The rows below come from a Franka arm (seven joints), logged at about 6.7 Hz.
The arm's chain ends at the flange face. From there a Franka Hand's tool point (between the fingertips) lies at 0.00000 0.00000 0.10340 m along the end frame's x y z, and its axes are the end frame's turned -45 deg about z.
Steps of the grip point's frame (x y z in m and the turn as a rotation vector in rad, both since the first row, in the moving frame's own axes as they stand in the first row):
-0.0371 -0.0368 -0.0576 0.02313 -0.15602 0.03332
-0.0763 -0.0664 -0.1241 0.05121 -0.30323 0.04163
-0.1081 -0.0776 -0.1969 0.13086 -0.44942 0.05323
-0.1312 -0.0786 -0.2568 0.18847 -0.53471 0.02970
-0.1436 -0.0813 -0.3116 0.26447 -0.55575 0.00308
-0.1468 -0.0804 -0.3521 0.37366 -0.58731 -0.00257
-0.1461 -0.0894 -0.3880 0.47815 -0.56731 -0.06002
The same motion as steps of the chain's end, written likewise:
-0.0391 -0.0092 -0.0563 -0.09397 -0.12668 0.03332
-0.0750 -0.0106 -0.1192 -0.17821 -0.25063 0.04163
-0.0898 0.0002 -0.1858 -0.22526 -0.41032 0.05323
-0.0979 0.0140 -0.2406 -0.24483 -0.51137 0.02970
-0.1027 0.0242 -0.2926 -0.20597 -0.57998 0.00308
-0.0960 0.0325 -0.3280 -0.15107 -0.67951 -0.00257
-0.0971 0.0320 -0.3608 -0.06305 -0.73925 -0.06002

